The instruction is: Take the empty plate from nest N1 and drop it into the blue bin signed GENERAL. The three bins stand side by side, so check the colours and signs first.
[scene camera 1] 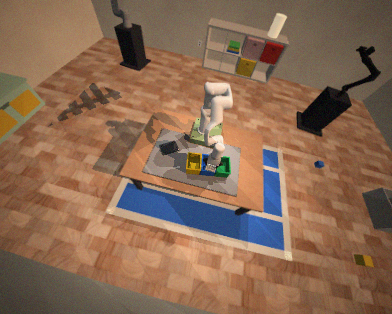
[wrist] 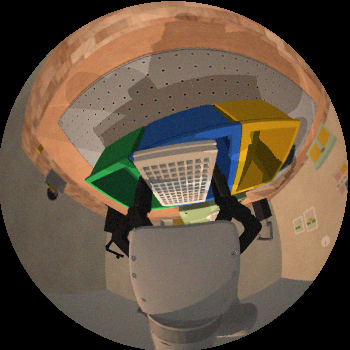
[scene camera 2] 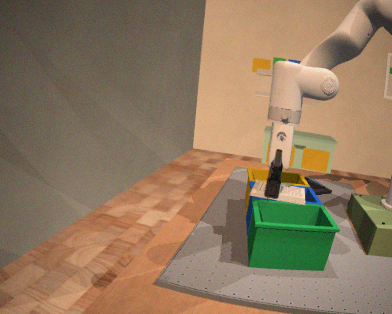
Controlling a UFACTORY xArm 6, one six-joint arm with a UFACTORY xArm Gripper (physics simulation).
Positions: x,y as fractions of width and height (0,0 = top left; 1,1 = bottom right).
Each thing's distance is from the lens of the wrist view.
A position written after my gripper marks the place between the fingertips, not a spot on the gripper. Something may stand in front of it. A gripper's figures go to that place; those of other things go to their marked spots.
my gripper (wrist: 0.51,0.50): 13 cm
pale gridded plate (wrist: 0.52,0.50): 12 cm
